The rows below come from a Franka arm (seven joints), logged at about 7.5 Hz.
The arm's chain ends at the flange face. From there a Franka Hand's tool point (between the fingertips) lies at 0.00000 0.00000 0.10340 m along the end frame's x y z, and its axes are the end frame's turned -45 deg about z.
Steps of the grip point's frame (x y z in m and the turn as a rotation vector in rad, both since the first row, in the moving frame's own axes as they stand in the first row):
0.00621 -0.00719 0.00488 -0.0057 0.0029 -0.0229
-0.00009 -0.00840 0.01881 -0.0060 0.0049 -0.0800
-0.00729 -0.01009 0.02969 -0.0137 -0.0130 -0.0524
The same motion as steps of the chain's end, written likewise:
-0.00132 -0.00967 0.00488 -0.0020 0.0061 -0.0229
-0.00680 -0.00592 0.01881 -0.0008 0.0077 -0.0800
-0.01239 -0.00393 0.02971 -0.0189 0.0005 -0.0524

